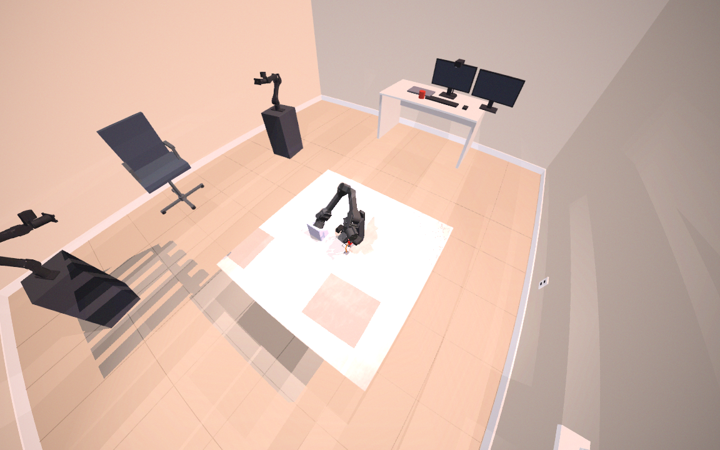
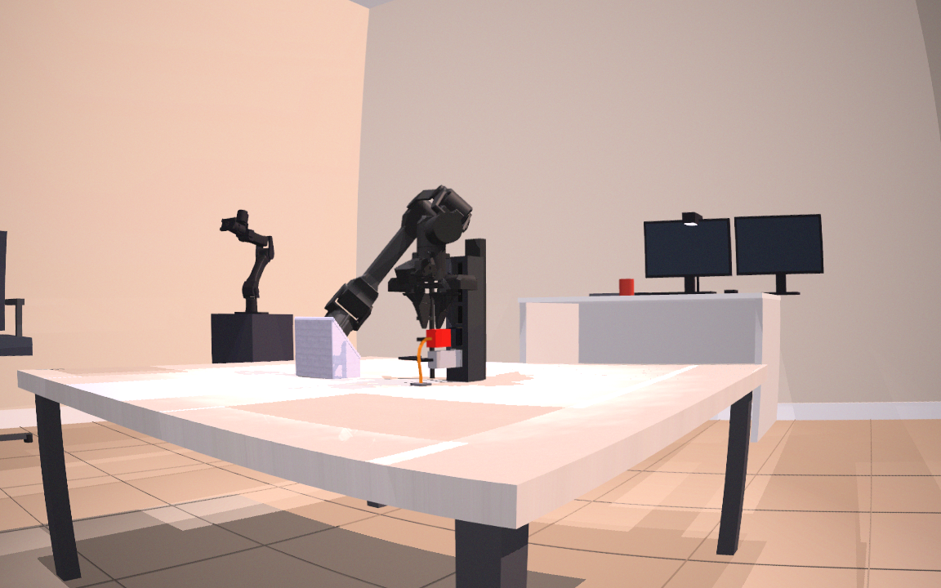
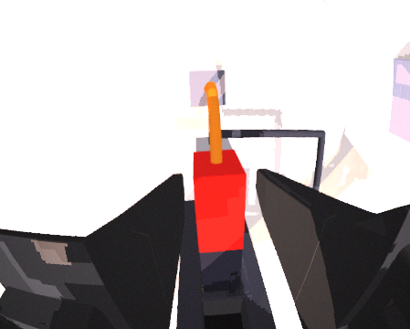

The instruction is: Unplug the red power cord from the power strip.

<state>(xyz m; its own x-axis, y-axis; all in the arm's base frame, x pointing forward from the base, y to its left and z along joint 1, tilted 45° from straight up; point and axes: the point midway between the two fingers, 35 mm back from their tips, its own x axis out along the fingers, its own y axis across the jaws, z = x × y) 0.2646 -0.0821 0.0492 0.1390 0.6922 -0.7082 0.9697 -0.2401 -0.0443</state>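
The red plug lies 4 cm to the left of my gripper tip and 1 cm below it.
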